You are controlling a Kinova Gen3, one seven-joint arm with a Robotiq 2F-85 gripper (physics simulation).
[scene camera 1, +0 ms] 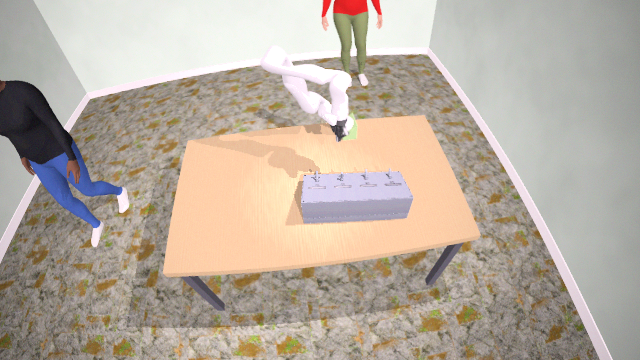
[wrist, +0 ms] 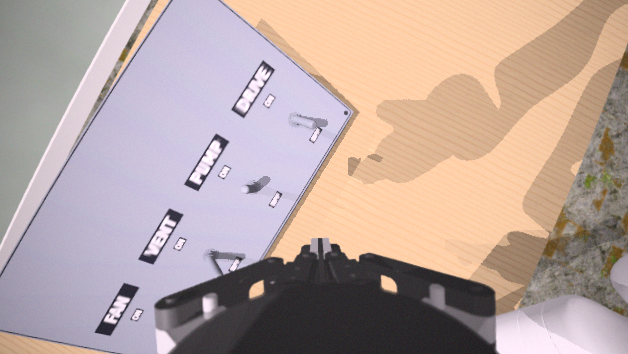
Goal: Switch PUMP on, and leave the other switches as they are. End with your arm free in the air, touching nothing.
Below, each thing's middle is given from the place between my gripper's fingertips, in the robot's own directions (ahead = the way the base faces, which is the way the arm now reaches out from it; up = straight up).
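There is the grey switch box [scene camera 1: 329, 199], and my hand is 170 mm above it, 180 mm short of it and 50 mm to the right of it.
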